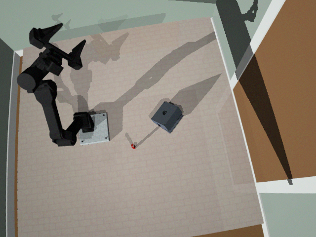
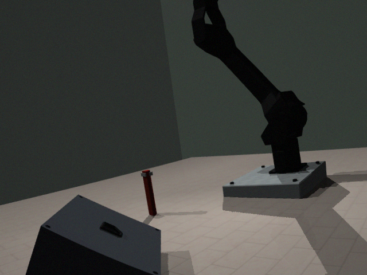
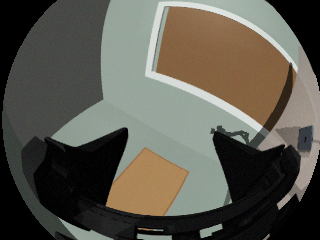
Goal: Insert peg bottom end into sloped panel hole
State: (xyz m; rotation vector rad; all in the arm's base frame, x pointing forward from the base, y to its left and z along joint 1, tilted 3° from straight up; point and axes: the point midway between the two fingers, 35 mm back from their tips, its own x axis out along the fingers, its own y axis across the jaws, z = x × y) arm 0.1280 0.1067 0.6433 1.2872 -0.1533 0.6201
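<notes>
The peg is 6 cm ahead of my gripper tip, 25 cm to the right of it and 63 cm below it. From my gripper tip the other things lie so: sloped panel: 26 cm ahead, 10 cm to the right, 65 cm below.
</notes>
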